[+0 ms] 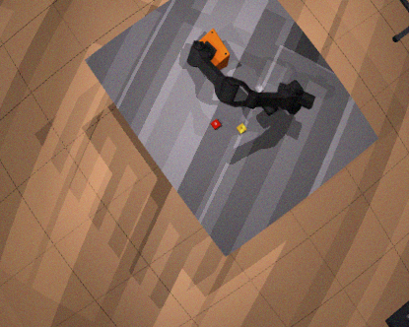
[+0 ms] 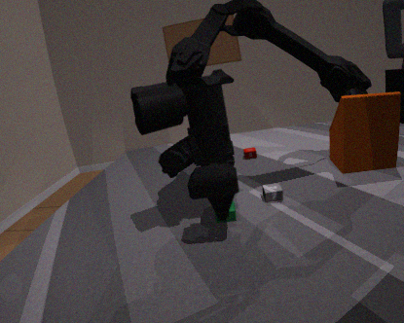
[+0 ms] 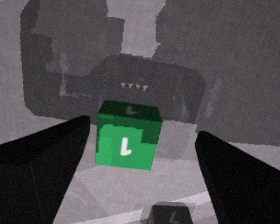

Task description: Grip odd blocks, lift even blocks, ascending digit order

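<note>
The red block is 27 cm to the right of my gripper tip and 10 cm behind it. The rest, counted from my gripper tip: grey block: 9 cm behind, 3 cm to the right; then yellow block: 20 cm to the right, 2 cm behind; then green block: 1 cm to the left.
</note>
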